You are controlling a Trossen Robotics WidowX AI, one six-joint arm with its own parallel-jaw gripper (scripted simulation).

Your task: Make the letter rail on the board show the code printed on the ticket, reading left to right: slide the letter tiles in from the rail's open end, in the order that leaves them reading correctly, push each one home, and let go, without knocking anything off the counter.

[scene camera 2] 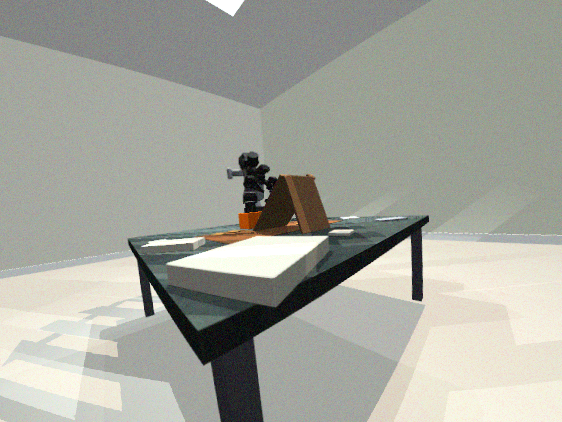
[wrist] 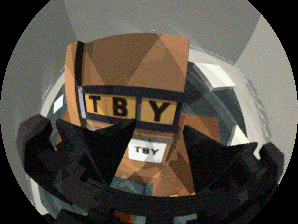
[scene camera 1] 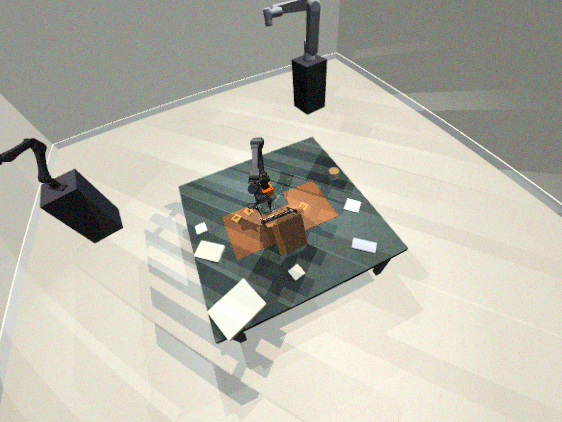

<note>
My gripper [wrist: 160, 125] is open, holding nothing. I also see a white ticket [wrist: 138, 150] and a brown wedge-shaped board [scene camera 2: 291, 194].
The brown wedge-shaped board also shows in the wrist view [wrist: 151, 65] and in scene camera 1 [scene camera 1: 288, 229]. Scene camera 2 does not show the white ticket, which is hidden by the brown wedge-shaped board.
</note>
